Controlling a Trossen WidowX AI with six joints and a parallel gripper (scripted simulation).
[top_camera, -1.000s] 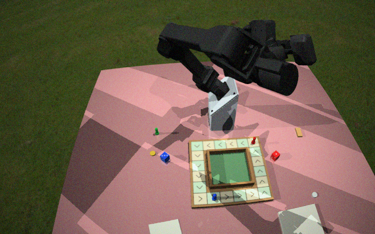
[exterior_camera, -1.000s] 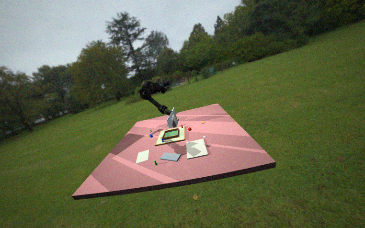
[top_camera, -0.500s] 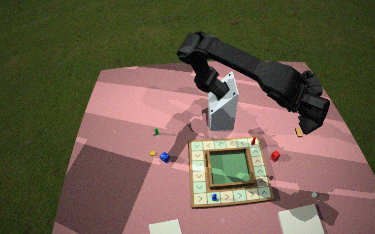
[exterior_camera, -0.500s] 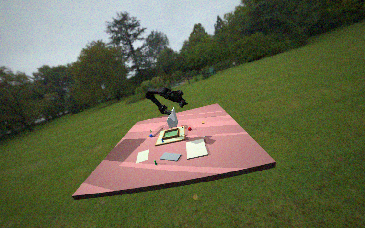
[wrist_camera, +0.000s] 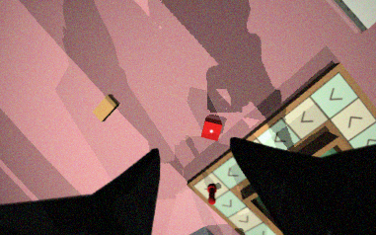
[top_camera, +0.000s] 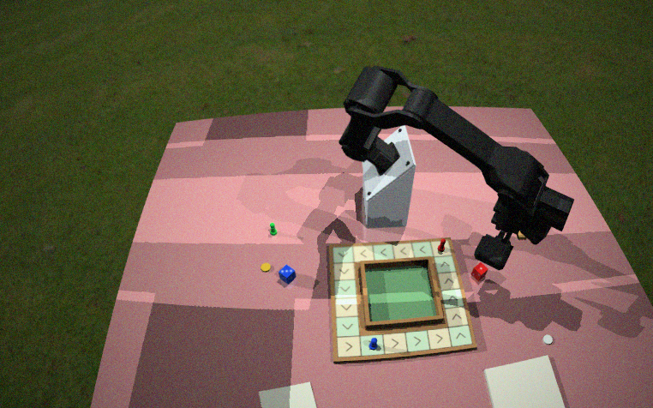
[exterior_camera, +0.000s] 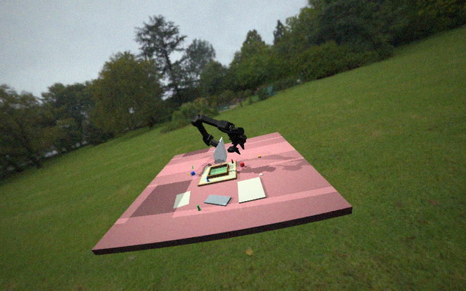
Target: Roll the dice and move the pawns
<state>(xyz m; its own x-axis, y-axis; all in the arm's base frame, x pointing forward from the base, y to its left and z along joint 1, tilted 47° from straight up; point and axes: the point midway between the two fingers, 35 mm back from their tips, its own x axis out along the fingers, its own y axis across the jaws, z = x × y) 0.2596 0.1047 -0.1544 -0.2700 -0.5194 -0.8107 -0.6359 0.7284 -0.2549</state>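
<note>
The yellow disc lies 110 mm behind my gripper tip, 490 mm to the right of it and 120 mm below it. From my gripper tip the other things lie so: white disc 190 mm ahead, 80 mm to the left, 120 mm below; red pawn 90 mm behind, 90 mm to the right, 90 mm below; tan block 100 mm behind, 140 mm to the left, 120 mm below.
</note>
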